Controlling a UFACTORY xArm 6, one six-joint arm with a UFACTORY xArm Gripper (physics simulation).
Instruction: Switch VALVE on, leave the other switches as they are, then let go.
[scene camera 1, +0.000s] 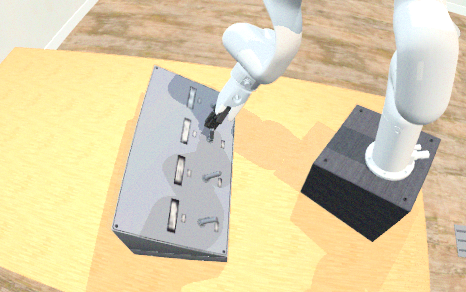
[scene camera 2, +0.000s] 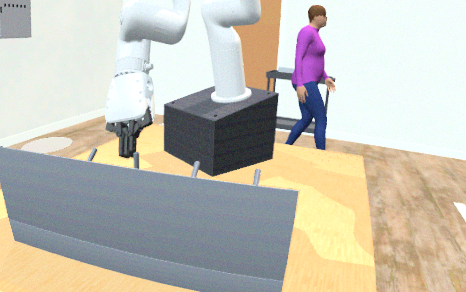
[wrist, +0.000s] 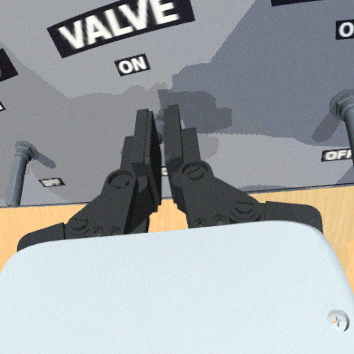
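Pixels of known places: gripper, fingertip midpoint: (scene camera 1: 209, 126) (scene camera 2: 127, 157) (wrist: 162, 130); arm's base at its link origin: (scene camera 1: 389, 160) (scene camera 2: 231, 96).
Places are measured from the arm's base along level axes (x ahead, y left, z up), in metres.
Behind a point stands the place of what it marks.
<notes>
The grey switch panel (scene camera 1: 155, 150) {x 0.577, y -0.016, z -0.031 m} (scene camera 2: 150, 215) {x 0.632, y 0.010, z -0.069 m} (wrist: 200, 45) {x 0.494, y -0.145, z -0.076 m} carries the VALVE label (scene camera 1: 185, 131) {x 0.516, y -0.101, z -0.064 m} (wrist: 122, 25) {x 0.512, y -0.108, z -0.066 m} and its ON mark (wrist: 132, 65) {x 0.492, y -0.105, z -0.077 m}. My gripper (scene camera 1: 210, 128) {x 0.454, y -0.121, z -0.061 m} (scene camera 2: 127, 153) {x 0.454, y -0.121, z -0.061 m} (wrist: 162, 130) {x 0.454, y -0.121, z -0.061 m} is shut on the VALVE lever (scene camera 1: 211, 135) {x 0.447, y -0.099, z -0.072 m} (scene camera 2: 136, 161) {x 0.451, y -0.102, z -0.069 m} (wrist: 160, 123) {x 0.455, y -0.109, z -0.093 m}, which shows in the narrow gap between the fingertips. This lever stands steeper than its neighbours, off the OFF side; the fingers hide most of it. The FEED lever (scene camera 1: 212, 175) {x 0.435, y 0.019, z -0.076 m} (scene camera 2: 196, 169) {x 0.434, y 0.019, z -0.075 m} (wrist: 18, 177) {x 0.435, y 0.011, z -0.078 m}, LAMP lever (scene camera 1: 208, 220) {x 0.436, y 0.138, z -0.075 m} (scene camera 2: 257, 177) {x 0.436, y 0.138, z -0.075 m} and BRAKE lever (scene camera 2: 92, 154) {x 0.433, y -0.221, z -0.075 m} (wrist: 347, 112) {x 0.449, y -0.220, z -0.087 m} lean toward OFF.
The panel stands on the wooden table (scene camera 1: 65, 150) {x 0.934, y -0.103, z -0.196 m} (scene camera 2: 340, 200) {x 0.244, y 0.341, z -0.196 m}. The dark base block (scene camera 1: 345, 200) {x 0.097, y 0.067, z -0.094 m} (scene camera 2: 245, 130) {x 0.100, y 0.065, z -0.080 m} carries the arm beside the panel. A person (scene camera 2: 312, 60) in a purple top stands behind the table, beside a cart (scene camera 2: 270, 82).
</notes>
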